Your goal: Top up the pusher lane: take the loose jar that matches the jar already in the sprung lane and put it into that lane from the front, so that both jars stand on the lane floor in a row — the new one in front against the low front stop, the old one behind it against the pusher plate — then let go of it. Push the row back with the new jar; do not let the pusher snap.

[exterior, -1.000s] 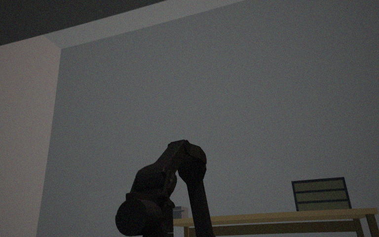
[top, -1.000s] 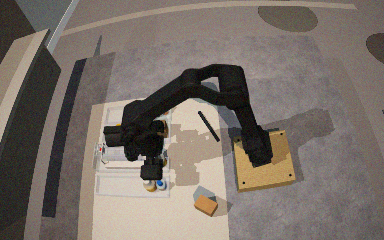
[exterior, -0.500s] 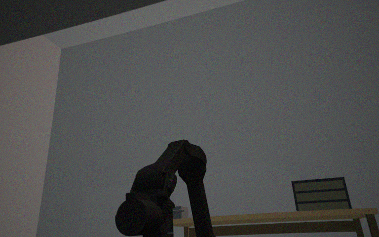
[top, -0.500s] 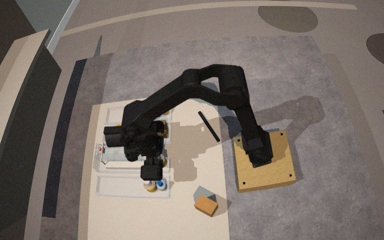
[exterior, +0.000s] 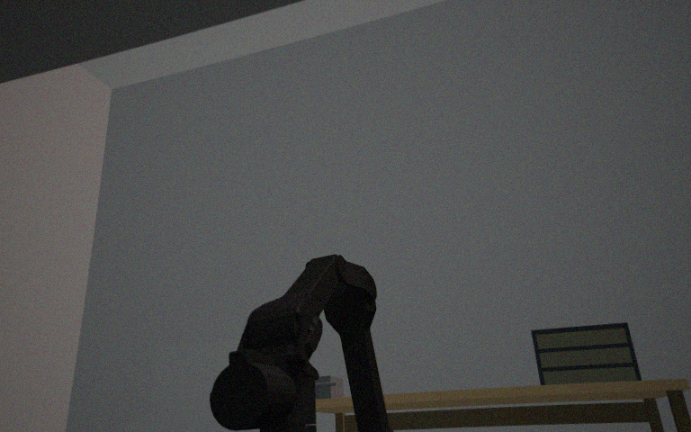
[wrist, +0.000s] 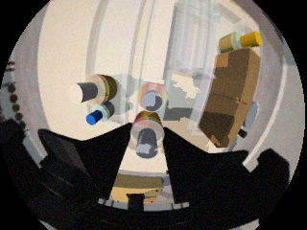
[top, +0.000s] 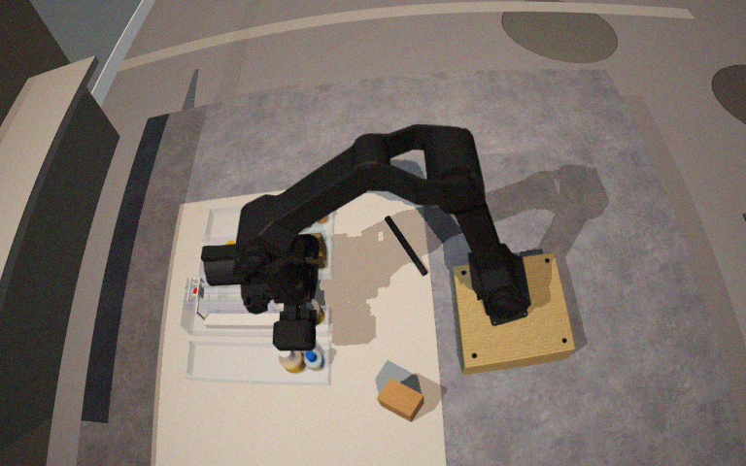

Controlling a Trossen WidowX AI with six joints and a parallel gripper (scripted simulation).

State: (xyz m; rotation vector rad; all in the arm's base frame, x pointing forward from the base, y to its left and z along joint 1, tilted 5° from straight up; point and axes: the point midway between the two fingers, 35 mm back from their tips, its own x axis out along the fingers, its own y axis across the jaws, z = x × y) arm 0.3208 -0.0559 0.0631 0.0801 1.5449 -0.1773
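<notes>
Right now the clear lane is 14 cm ahead of my gripper tip, 5 cm to the right of it and 4 cm below it. The rest, counted from my gripper tip: black rod (18 cm behind, 12 cm to the right, 5 cm below).
</notes>
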